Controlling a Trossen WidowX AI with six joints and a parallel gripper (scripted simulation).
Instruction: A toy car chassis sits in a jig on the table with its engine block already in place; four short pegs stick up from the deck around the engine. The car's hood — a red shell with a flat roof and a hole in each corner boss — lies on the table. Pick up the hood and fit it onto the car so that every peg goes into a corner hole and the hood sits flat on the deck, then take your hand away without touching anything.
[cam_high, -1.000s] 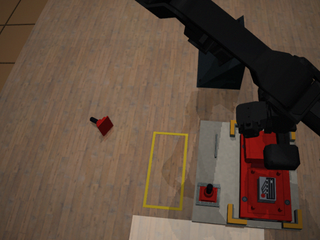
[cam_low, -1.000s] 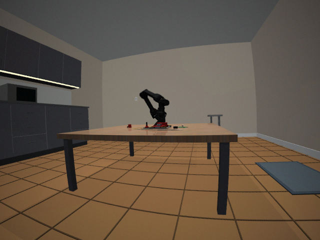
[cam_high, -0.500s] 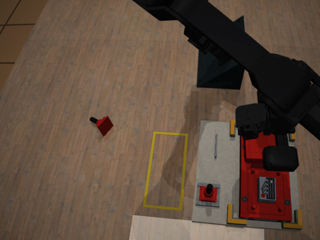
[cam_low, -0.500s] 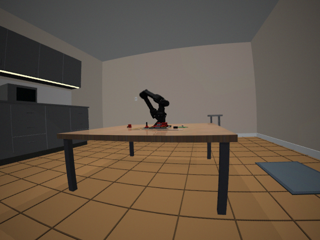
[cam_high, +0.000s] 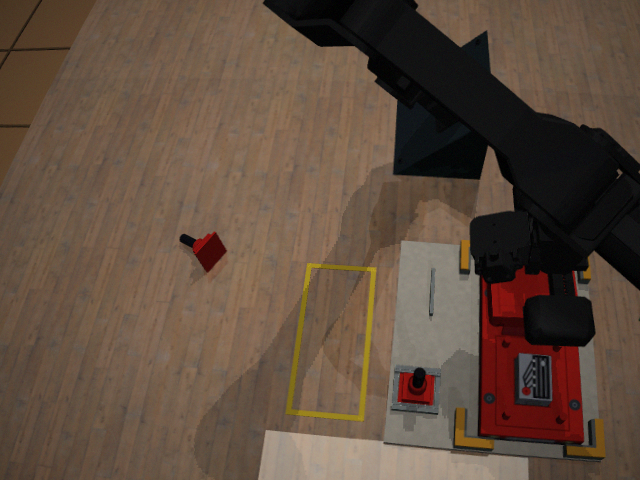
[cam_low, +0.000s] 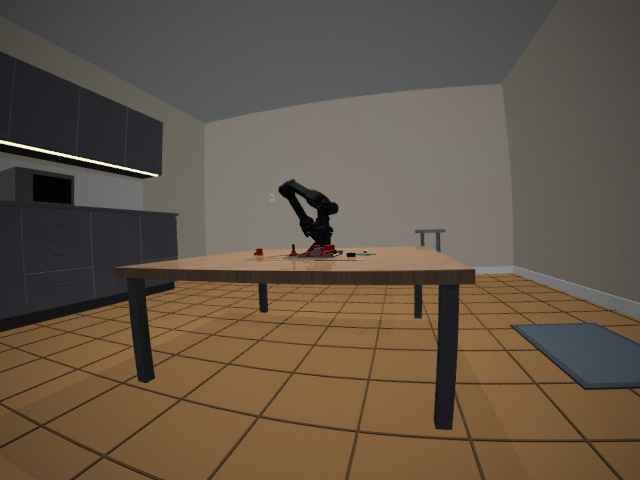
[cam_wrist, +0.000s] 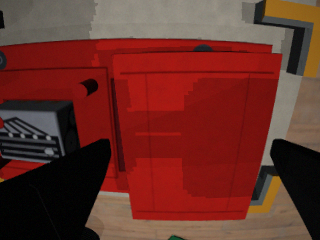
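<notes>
Right now my gripper tip is 10 cm short of the grey engine block and 2 cm above it. Also, from my gripper tip: grey jig 5 cm ahead, 3 cm to the right, 3 cm below; then red hood right at my gripper tip; then socket 11 cm ahead, 13 cm to the right, 1 cm below.
</notes>
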